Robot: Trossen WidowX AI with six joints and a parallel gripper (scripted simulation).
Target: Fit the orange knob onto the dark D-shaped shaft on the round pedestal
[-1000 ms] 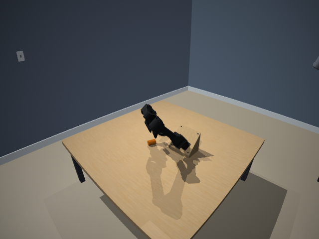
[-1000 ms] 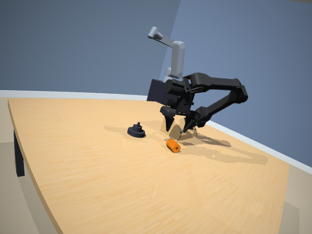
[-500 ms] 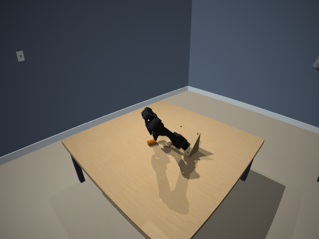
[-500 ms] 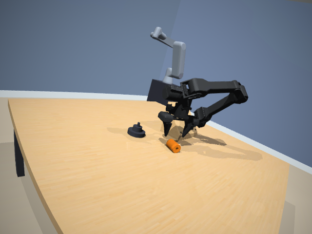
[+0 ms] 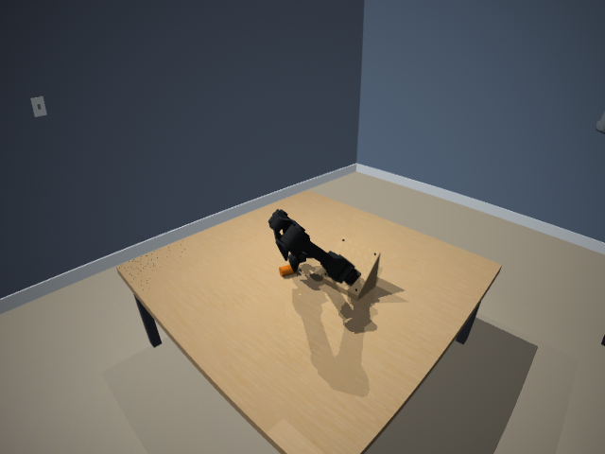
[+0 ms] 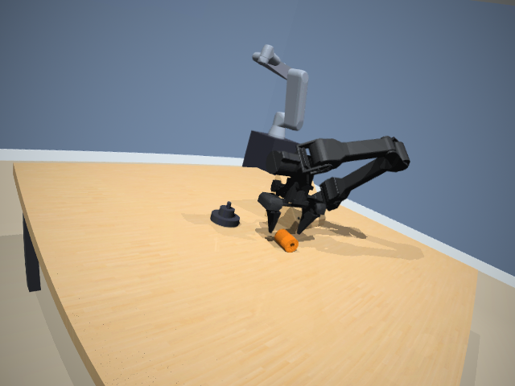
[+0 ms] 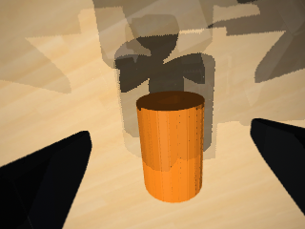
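My gripper tip is 2 cm to the right of the orange knob and 1 cm above it. Round my gripper tip: dark round pedestal: 8 cm ahead, 16 cm to the right.
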